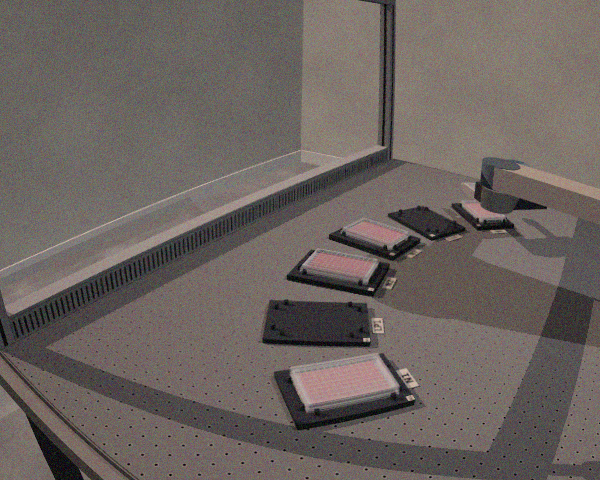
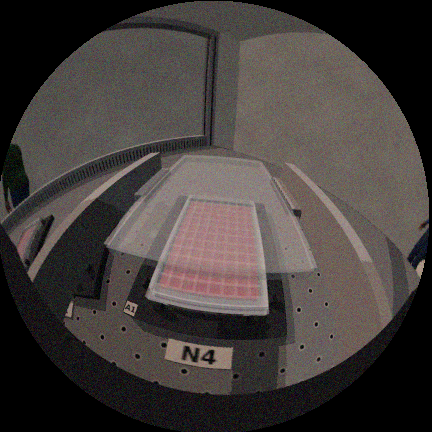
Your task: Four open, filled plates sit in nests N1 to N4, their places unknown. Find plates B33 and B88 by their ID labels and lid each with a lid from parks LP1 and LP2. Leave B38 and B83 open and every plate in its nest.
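Frame: origin at the arm's base, x right, y ahead, z up, level; metres.
Seen in the pictures: gripper, fingertip midpoint: [image 2: 220, 164].
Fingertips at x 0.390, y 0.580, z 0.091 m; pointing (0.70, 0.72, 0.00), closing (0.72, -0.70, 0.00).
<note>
A point is followed by its place in that frame.
My gripper [image 1: 500, 200] [image 2: 220, 164] {y 0.580, x 0.390, z 0.091 m} is shut on a clear lid [image 2: 225, 175] {y 0.566, x 0.383, z 0.088 m}, held level above the pink-filled plate [image 1: 482, 211] {y 0.558, x 0.351, z 0.038 m} [image 2: 210, 287] {y 0.527, x 0.341, z 0.034 m} in nest N4 [image 2: 255, 327] {y 0.484, x 0.346, z 0.025 m}. The lid looks apart from the plate and reaches past its sides. Pink-filled plates also sit in nest N1 (plate [image 1: 345, 382] {y 0.511, x -0.430, z 0.041 m}), nest N2 (plate [image 1: 340, 265] {y 0.702, x -0.130, z 0.037 m}) and nest N3 (plate [image 1: 375, 232] {y 0.723, x 0.048, z 0.037 m}). Whether any of these three wears a clear lid is hard to tell. Lid parks LP1 [image 1: 317, 322] {y 0.640, x -0.300, z 0.023 m} and LP2 [image 1: 427, 222] {y 0.665, x 0.213, z 0.023 m} hold no lid. No plate ID label is readable.
The nests and parks stand in an arc on the perforated table [image 1: 200, 360] {y 0.723, x -0.483, z 0.013 m}. LP2 lies beside N4. A slotted rail [image 1: 200, 240] {y 1.004, x -0.188, z 0.027 m} runs along the table's far left side, with a dark upright post [image 1: 386, 75] {y 1.017, x 0.685, z 0.315 m} at its end. The arm [image 1: 550, 190] {y 0.337, x -0.020, z 0.241 m} reaches in from the right.
</note>
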